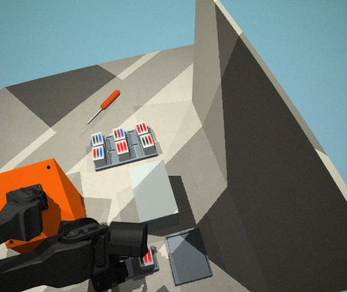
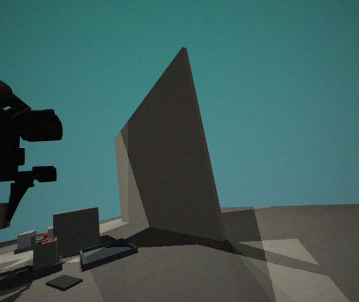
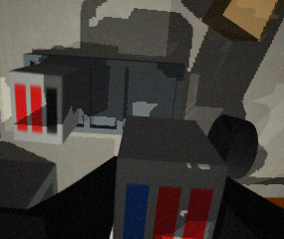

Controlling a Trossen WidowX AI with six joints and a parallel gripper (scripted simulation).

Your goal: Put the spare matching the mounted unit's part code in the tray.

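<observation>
My gripper tip is now 18 cm short of the grey tray, 10 cm above it and 3 cm to the left of it. Also, from my gripper tip: dark rack 10 cm below, 4 cm ahead, 1 cm to the right; then grey wall panel 37 cm ahead, 13 cm to the left, 12 cm above.
</observation>
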